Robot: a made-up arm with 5 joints.
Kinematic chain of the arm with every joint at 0, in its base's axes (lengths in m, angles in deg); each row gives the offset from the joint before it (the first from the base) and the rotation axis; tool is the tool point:
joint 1: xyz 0 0 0.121 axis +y
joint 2: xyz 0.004 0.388 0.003 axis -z
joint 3: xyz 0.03 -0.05 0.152 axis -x
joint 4: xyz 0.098 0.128 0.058 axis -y
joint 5: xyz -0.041 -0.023 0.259 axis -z
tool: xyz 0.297 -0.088 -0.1
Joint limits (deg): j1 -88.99..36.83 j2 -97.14..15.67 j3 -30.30..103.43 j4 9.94..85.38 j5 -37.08..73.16
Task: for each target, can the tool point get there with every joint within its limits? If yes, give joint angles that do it. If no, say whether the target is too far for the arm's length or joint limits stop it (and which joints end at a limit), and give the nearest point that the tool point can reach.
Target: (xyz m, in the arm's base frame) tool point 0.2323 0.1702 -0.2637
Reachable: no: joint limits stop it (at a limit: joint 1, joint 2, joint 4, joint 5) | nearest point 0.0911 0.3477 -0.1148 | short by 0.271 m
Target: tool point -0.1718 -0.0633 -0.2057
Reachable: no: joint limits stop it (at a limit: joint 1, joint 2, joint 3, joint 5) | nearest point -0.1746 0.1050 0.0347 | short by 0.293 m
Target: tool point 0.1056 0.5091 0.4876
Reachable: yes | joints 16.15 -24.16 81.13 38.09 62.19
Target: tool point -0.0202 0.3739 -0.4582
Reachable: no: joint limits stop it (at a limit: joint 1, joint 2, joint 5) | nearest point -0.0692 0.4307 -0.2321 | short by 0.238 m
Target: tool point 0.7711 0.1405 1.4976
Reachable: no: too far | nearest point 0.2913 0.2954 0.6410 | short by 0.994 m
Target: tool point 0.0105 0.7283 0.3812
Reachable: yes | joints -38.67 3.06 59.28 54.97 -28.23
